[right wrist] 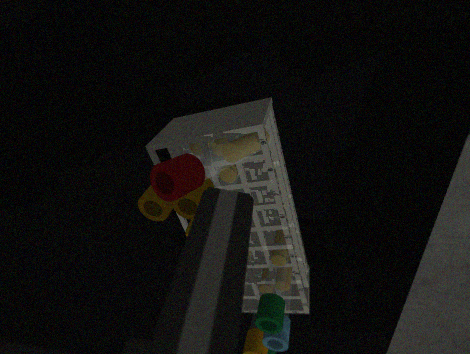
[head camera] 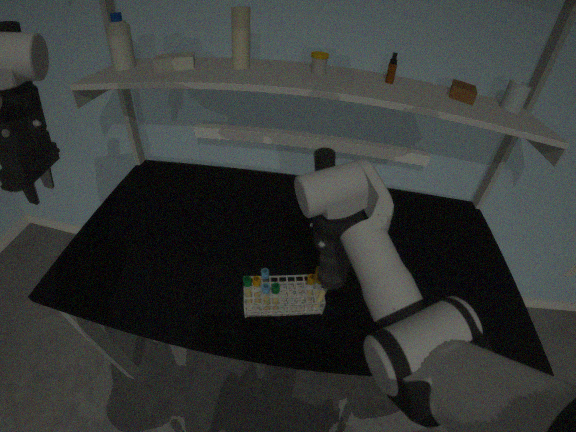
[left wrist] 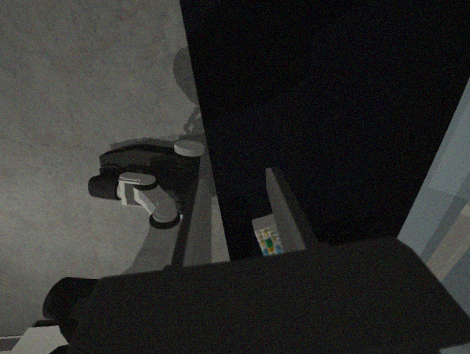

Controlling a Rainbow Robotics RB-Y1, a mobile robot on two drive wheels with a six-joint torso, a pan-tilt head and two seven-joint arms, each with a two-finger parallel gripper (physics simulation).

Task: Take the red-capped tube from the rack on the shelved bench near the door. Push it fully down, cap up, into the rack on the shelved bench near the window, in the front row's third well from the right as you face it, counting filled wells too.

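Places are measured from the robot's base along level axes (x ahead, y left, z up), in metres.
Pixels of known places: left gripper, fingertip midpoint: (head camera: 42, 194) (left wrist: 236, 183); right gripper, fingertip midpoint: (right wrist: 227, 207) (head camera: 335, 280).
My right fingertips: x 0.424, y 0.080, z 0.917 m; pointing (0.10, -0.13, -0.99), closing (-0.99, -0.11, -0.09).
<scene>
Ahead of a thing's pixels: the offset from my right fingertips to its top centre. "*": to the spot under its first point. Level surfaces: height alone.
The red-capped tube {0.021 m left, 0.013 m ahead, 0.018 m down} (right wrist: 179, 176) stands at one end of the white wire rack {0.115 m left, 0.011 m back, 0.097 m down} (head camera: 285, 315) (left wrist: 262, 221) (right wrist: 220, 120), beside yellow-capped tubes {0.046 m left, 0.041 m ahead, 0.035 m down} (right wrist: 155, 204). In the head camera, its red cap is hidden behind my right gripper (head camera: 332, 286) (right wrist: 227, 192). That gripper is shut and empty, its fingers over the rack in the right wrist view. Green {0.119 m left, 0.050 m back, 0.035 m down} (head camera: 275, 288) (right wrist: 270, 312), blue {0.138 m left, 0.060 m back, 0.035 m down} (head camera: 265, 288) (right wrist: 276, 340) and orange {0.167 m left, 0.052 m back, 0.035 m down} (head camera: 257, 281) caps stand near the rack's other end. My left gripper (head camera: 42, 194) (left wrist: 236, 183) is partly open and empty, far left of the rack. No second rack shows.
The rack stands on a black bench top {0.154 m down} (head camera: 200, 225). Above its back edge runs a shelf {0.303 m up} (head camera: 280, 80) with a blue-capped bottle {* 0.815 m left, 0.220 m ahead, 0.376 m up} (head camera: 121, 47), a tall cylinder {* 0.436 m left, 0.337 m ahead, 0.398 m up} (head camera: 241, 37), a yellow-lidded jar {* 0.229 m left, 0.415 m ahead, 0.334 m up} (head camera: 319, 64), an amber bottle {* 0.035 m left, 0.495 m ahead, 0.338 m up} (head camera: 391, 72) and a brown box {* 0.183 m right, 0.528 m ahead, 0.332 m up} (head camera: 463, 92).
</scene>
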